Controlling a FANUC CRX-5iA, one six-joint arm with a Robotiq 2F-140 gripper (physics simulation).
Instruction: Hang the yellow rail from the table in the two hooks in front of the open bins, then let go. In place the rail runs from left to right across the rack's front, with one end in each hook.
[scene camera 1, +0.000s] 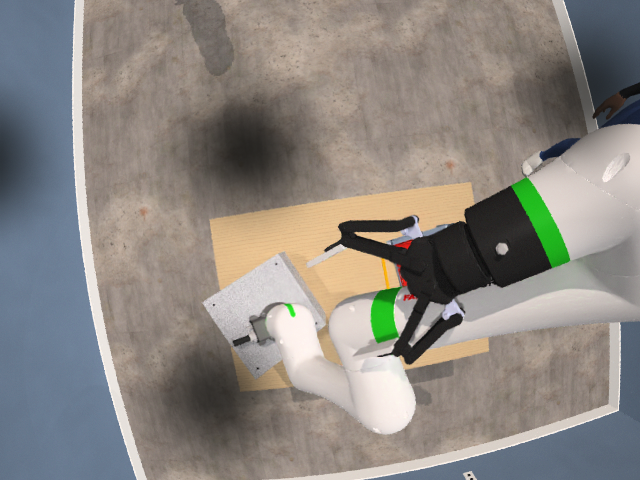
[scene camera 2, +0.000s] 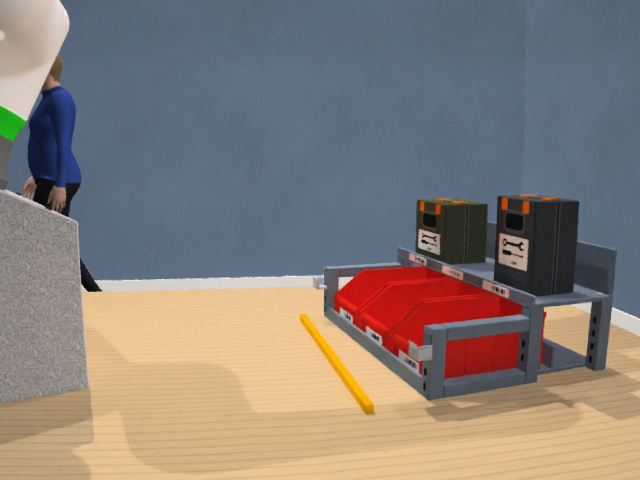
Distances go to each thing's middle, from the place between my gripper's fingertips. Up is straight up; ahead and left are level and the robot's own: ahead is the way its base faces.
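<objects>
The green case (scene camera 2: 454, 231) is far below my hand, a long way ahead of it and slightly to the right of it. The yellow rail (scene camera 2: 360, 396) lies 930 mm below my hand, 200 mm to the right of it and 240 mm ahead of it. As for the dark grey case (scene camera 2: 536, 236), it is 770 mm below my hand, with 310 mm to the right and 490 mm ahead, counted from that same hand.
</objects>
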